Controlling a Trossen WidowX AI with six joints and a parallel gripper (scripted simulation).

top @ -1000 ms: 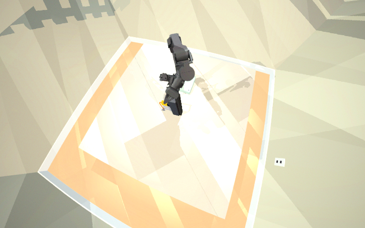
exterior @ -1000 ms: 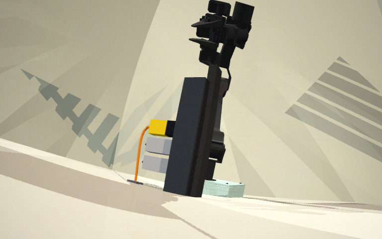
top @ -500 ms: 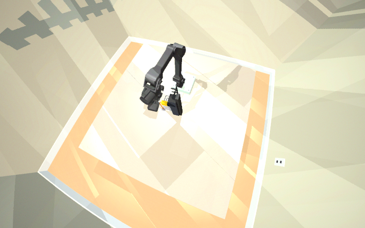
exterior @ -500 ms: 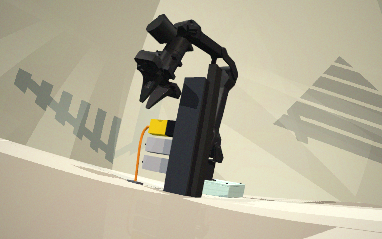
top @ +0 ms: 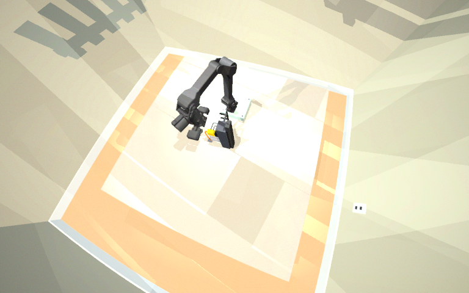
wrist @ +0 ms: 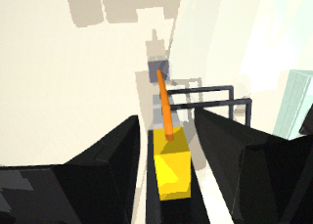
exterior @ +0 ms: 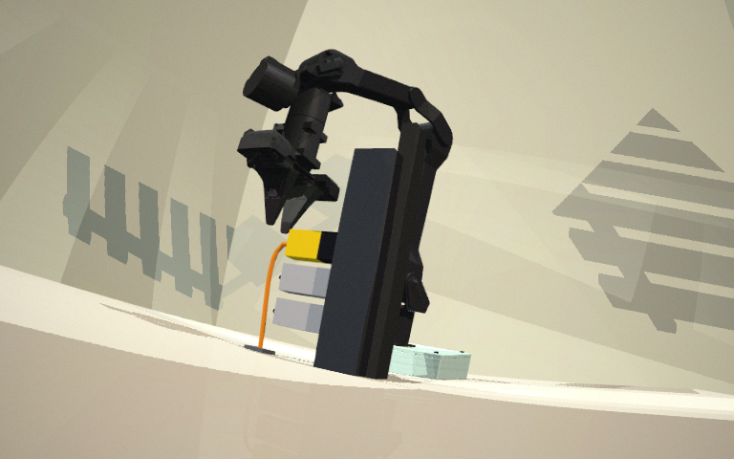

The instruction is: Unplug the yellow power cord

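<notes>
My gripper tip is now 2 cm past the yellow plug, 7 cm to the right of it and 1 cm above it. Round my gripper tip: power strip: 3 cm behind, 14 cm to the left, 3 cm below.
</notes>
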